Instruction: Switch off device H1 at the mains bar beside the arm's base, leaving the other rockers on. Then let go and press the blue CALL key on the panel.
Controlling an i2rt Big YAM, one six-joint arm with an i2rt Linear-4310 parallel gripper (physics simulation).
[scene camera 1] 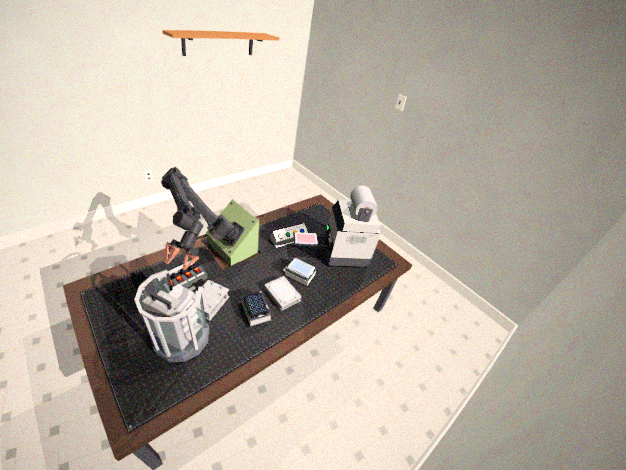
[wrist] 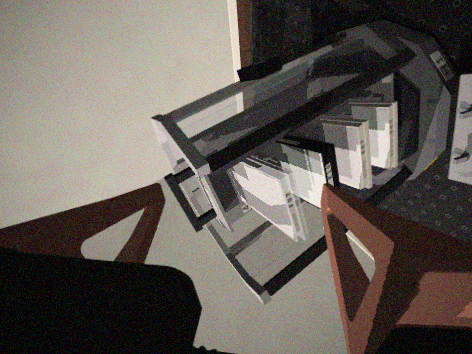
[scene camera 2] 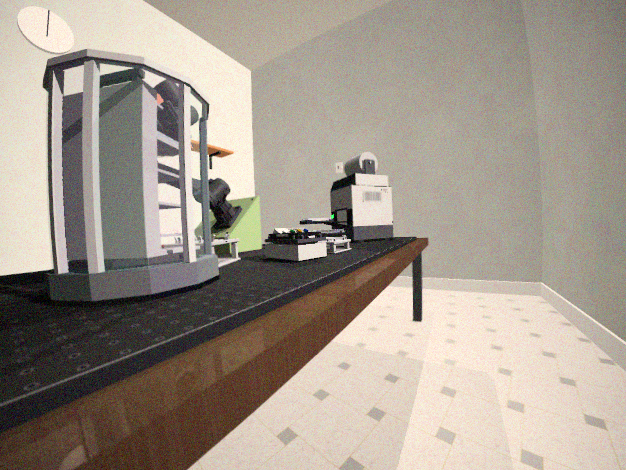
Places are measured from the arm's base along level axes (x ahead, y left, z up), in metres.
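Pixels of known places: gripper, between the fingertips: point(scene camera 1: 175, 266) point(wrist: 237, 192); arm's base, origin of its link: point(scene camera 1: 234, 234) point(scene camera 2: 229, 218).
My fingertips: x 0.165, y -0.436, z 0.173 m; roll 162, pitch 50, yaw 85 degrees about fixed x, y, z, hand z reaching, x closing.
Ahead of a thing's pixels: the offset from my fingertips to its top centre. "spot": to the spot under its first point.
The mains bar {spot: 0.136 m back, 0.109 m left, 0.258 m down} point(scene camera 1: 187, 276) lies near the arm's base, with several lit orange-red rockers; their labels are unreadable, so I cannot tell which is H1. The glass-sided cylinder partly hides its near side. My gripper point(scene camera 1: 177, 263) point(wrist: 237, 192) is open and empty, with orange fingers pointing down above the far-left part of the bar; the exact height is unclear. The bar does not show in the wrist view. The key panel {0.037 m back, 0.765 m left, 0.223 m down} point(scene camera 1: 277, 238) lies right of the green base, with white, green, yellow and blue keys; the blue CALL key {0.007 m ahead, 0.829 m left, 0.232 m down} point(scene camera 1: 302, 230) is at its right end.
The tall glass-sided cylinder {0.109 m ahead, 0.094 m right, 0.029 m up} point(scene camera 1: 179, 336) point(scene camera 2: 121, 278) point(wrist: 260, 115) with plates inside stands close to the bar. A white rack {0.043 m ahead, 0.112 m left, 0.230 m down} point(scene camera 1: 212, 298), several plate stands, a pink plate {0.106 m ahead, 0.744 m left, 0.182 m down} point(scene camera 1: 305, 238) beside the panel and a white machine {0.289 m ahead, 0.931 m left, 0.150 m up} point(scene camera 1: 353, 247) point(scene camera 2: 371, 207) stand farther right.
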